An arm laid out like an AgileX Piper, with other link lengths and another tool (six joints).
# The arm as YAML. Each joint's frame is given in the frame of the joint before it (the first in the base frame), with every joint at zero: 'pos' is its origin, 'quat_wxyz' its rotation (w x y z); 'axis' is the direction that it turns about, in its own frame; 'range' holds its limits. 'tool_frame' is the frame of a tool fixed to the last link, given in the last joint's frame.
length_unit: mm
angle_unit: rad
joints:
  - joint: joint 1
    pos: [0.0, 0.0, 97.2]
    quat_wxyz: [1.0, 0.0, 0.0, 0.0]
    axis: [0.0, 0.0, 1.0]
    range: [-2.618, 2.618]
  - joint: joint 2
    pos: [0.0, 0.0, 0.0]
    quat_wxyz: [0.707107, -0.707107, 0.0, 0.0]
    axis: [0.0, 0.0, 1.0]
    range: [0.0, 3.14]
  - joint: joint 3
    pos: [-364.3, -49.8, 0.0]
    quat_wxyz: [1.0, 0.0, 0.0, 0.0]
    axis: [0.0, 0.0, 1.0]
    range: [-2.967, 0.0]
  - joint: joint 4
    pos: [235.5, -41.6, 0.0]
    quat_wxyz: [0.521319, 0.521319, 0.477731, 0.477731]
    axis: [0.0, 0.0, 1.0]
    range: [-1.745, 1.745]
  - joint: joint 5
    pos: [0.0, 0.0, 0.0]
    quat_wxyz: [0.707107, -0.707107, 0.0, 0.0]
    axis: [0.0, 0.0, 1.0]
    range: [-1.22, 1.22]
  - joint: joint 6
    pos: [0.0, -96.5, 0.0]
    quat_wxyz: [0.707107, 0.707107, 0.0, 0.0]
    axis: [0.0, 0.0, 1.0]
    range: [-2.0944, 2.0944]
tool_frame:
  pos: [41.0, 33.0, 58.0]
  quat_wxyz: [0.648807, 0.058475, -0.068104, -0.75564]
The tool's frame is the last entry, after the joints.
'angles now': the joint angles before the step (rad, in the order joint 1, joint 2, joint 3, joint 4, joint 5, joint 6). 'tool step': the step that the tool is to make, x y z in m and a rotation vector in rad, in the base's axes. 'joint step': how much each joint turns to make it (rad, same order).
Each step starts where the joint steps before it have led.
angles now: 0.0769 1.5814 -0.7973 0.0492 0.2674 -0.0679
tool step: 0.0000 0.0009 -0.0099 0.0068 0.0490 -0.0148
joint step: 0.0002 0.0309 0.0001 -0.0009 0.0171 0.0194
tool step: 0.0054 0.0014 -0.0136 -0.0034 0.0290 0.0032
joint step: 0.0038 0.0471 -0.0003 -0.0017 -0.0176 0.0013
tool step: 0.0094 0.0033 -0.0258 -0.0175 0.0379 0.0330
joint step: 0.0123 0.0864 0.0000 -0.0005 -0.0469 -0.0251
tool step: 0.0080 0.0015 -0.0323 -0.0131 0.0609 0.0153
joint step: 0.0048 0.1051 -0.0038 -0.0002 -0.0393 -0.0128
